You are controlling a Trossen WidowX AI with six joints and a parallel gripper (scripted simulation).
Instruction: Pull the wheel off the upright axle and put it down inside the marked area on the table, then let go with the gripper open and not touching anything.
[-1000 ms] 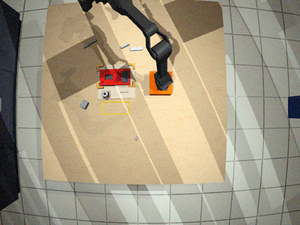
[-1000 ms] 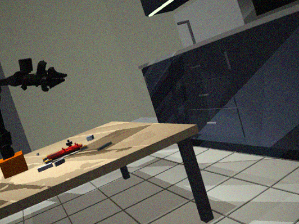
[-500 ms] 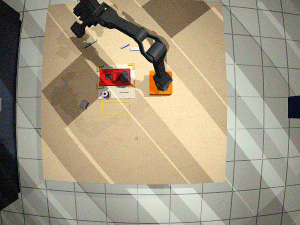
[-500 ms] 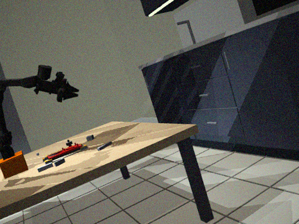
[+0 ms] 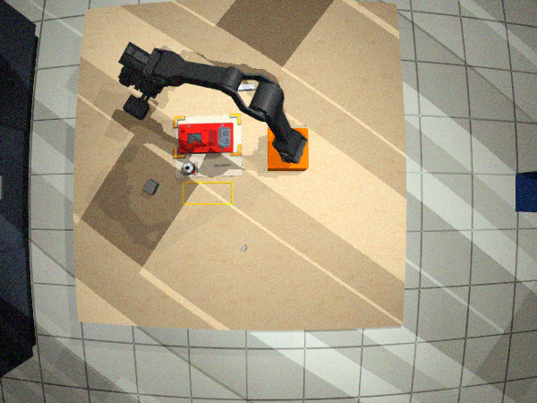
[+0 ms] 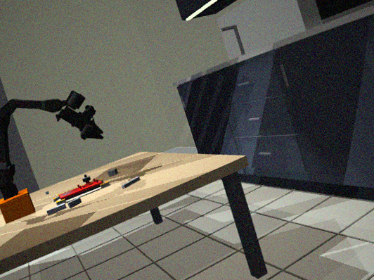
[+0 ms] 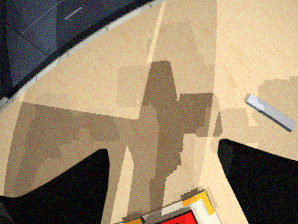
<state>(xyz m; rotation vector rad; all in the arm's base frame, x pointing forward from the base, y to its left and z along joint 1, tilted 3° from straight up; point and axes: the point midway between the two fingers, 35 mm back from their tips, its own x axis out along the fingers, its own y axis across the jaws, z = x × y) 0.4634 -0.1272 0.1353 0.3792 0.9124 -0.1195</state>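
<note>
Right now my gripper tip is 190 mm to the right of the wheel, 180 mm above it and 120 mm past it. Also, from my gripper tip: tiny grey piece (470 mm to the left, 330 mm behind, 220 mm below).
</note>
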